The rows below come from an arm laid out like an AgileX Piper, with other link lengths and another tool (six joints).
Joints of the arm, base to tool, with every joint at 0 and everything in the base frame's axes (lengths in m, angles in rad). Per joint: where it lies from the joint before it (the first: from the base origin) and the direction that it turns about. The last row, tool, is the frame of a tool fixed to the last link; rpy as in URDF.
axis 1: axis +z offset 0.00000 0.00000 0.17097
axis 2: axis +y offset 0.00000 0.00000 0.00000
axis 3: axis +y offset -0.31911 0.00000 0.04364
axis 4: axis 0.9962 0 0.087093 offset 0.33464 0.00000 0.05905
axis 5: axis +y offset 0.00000 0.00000 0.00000
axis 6: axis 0.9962 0 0.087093 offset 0.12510 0.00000 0.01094
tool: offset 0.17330 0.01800 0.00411 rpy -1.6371 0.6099 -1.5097
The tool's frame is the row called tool.
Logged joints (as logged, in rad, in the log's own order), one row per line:
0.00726 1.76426 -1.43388 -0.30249 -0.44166 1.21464
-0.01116 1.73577 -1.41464 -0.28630 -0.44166 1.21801
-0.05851 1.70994 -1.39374 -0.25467 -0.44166 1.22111
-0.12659 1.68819 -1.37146 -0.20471 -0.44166 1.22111
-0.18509 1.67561 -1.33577 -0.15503 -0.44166 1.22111
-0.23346 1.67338 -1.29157 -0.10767 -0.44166 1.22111
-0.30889 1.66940 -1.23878 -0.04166 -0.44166 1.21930
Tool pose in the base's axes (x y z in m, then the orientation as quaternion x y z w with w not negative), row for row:
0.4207 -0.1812 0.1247 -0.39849 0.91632 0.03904 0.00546
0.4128 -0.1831 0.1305 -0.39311 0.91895 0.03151 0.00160
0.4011 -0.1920 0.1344 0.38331 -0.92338 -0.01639 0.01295
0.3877 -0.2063 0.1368 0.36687 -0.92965 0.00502 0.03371
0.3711 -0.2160 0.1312 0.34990 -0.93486 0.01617 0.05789
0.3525 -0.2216 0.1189 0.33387 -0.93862 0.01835 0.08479
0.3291 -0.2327 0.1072 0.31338 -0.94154 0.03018 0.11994
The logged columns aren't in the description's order. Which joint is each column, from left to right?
Columns, left to right: axis 4, axis 2, axis 3, axis 6, axis 1, axis 5.
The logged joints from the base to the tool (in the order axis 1, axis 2, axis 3, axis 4, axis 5, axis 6), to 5 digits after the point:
-0.44166 1.76426 -1.43388 0.00726 1.21464 -0.30249
-0.44166 1.73577 -1.41464 -0.01116 1.21801 -0.28630
-0.44166 1.70994 -1.39374 -0.05851 1.22111 -0.25467
-0.44166 1.68819 -1.37146 -0.12659 1.22111 -0.20471
-0.44166 1.67561 -1.33577 -0.18509 1.22111 -0.15503
-0.44166 1.67338 -1.29157 -0.23346 1.22111 -0.10767
-0.44166 1.66940 -1.23878 -0.30889 1.21930 -0.04166

